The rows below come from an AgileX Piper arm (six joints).
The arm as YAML. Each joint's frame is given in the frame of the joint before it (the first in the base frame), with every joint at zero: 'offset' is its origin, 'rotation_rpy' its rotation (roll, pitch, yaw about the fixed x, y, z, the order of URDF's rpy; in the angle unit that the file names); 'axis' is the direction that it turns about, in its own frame. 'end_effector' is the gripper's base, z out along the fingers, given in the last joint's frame.
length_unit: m
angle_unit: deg
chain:
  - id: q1
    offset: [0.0, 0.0, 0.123]
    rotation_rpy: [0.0, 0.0, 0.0]
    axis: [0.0, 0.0, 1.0]
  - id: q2
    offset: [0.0, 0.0, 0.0]
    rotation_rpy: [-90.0, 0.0, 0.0]
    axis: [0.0, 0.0, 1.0]
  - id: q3
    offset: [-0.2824, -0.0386, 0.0]
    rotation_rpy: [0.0, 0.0, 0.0]
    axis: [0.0, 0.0, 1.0]
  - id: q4
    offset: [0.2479, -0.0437, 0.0]
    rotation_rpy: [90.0, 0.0, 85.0]
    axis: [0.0, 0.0, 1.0]
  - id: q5
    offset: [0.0, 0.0, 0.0]
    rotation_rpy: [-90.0, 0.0, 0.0]
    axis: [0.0, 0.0, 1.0]
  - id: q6
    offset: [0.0, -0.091, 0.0]
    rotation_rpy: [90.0, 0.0, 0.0]
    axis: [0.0, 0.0, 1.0]
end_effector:
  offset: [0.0, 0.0, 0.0]
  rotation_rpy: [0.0, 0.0, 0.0]
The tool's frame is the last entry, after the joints.
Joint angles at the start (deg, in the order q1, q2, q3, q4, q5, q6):
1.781, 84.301, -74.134, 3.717, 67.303, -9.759
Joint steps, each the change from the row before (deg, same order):
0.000, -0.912, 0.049, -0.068, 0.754, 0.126
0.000, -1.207, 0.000, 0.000, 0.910, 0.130
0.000, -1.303, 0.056, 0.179, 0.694, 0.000
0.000, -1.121, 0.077, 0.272, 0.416, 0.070
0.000, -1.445, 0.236, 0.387, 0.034, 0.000
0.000, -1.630, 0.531, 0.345, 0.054, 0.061
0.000, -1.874, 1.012, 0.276, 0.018, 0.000
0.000, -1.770, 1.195, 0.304, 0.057, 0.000
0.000, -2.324, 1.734, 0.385, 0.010, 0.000
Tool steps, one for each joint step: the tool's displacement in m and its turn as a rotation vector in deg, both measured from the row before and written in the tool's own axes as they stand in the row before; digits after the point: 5 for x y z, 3 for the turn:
0.00292, 0.00067, -0.00510, 0.059, -0.099, 0.049
0.00364, 0.00098, -0.00696, 0.021, -0.295, 0.059
0.00371, 0.00126, -0.00720, -0.103, -0.575, -0.013
0.00302, 0.00124, -0.00602, -0.174, -0.663, 0.096
0.00353, 0.00157, -0.00713, -0.197, -1.220, 0.047
0.00475, 0.00169, -0.00686, -0.180, -1.085, 0.094
0.00653, 0.00179, -0.00606, -0.144, -0.876, 0.023
0.00690, 0.00177, -0.00456, -0.216, -0.558, 0.053
0.00948, 0.00228, -0.00499, -0.283, -0.632, 0.076

